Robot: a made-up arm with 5 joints.
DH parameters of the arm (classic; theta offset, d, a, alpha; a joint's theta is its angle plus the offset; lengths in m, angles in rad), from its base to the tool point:
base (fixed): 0 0 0.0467 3.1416
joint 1: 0 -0.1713 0.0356 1.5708
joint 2: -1.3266 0 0.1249 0
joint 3: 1.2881 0 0.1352 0
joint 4: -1.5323 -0.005 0 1.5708
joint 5: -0.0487 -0.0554 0 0
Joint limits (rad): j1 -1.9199..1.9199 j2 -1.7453..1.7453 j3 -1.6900..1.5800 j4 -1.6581..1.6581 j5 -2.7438..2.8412
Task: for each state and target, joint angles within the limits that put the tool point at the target. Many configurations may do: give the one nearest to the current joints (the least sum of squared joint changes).
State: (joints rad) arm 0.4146 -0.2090 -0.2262 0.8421 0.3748
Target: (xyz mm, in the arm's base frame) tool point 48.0 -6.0 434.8
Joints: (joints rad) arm 0.4046 -0.9495 -0.5485 0.8537 0.3748
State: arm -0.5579 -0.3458 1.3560 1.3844 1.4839
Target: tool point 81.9 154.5 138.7
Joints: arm -1.3783 0.0824 0.7537 0.9479 1.4839
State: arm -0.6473 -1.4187 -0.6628 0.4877 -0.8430
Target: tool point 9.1 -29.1 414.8
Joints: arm -0.5532 -1.2792 -0.3131 0.6511 -0.8430
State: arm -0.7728 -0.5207 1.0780 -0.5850 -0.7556
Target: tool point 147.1 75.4 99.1
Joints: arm -0.6840 0.2060 1.3178 -0.4005 -0.7556
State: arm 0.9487 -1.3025 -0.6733 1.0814 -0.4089
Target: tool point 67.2 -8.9 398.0
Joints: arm 0.1838 -1.0593 -0.3078 1.2280 -0.4089
